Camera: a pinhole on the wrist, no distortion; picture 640 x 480 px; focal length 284.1 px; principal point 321.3 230.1 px. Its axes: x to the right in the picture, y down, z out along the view. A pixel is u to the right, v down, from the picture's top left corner.
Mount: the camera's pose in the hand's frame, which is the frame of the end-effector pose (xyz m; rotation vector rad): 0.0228 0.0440 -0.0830 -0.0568 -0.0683 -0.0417
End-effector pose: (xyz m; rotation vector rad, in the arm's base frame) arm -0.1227 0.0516 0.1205 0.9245 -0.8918 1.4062
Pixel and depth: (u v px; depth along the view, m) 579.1 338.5 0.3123
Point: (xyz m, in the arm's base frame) -0.2886 -0.0613 0.4818
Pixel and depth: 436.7 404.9 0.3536
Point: -0.3917 -0.1435 0.3656
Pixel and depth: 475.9 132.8 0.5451
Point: 0.0119 -0.2859 0.5664
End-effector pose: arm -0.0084 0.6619 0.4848 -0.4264 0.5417 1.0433
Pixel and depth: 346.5 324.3 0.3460
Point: -0.0972 0.9119 0.6538
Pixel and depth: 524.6 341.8 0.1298
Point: -0.0428 0.8094 0.4508
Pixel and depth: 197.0 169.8 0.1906
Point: -0.0317 0.6772 0.6106
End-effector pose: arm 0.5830 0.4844 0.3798 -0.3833 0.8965 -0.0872
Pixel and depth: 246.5 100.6 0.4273
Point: 0.7821 0.5013 0.7117
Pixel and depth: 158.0 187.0 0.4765
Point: 0.6956 0.6692 0.7999
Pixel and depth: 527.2 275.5 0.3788
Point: 0.9849 0.6176 0.3083
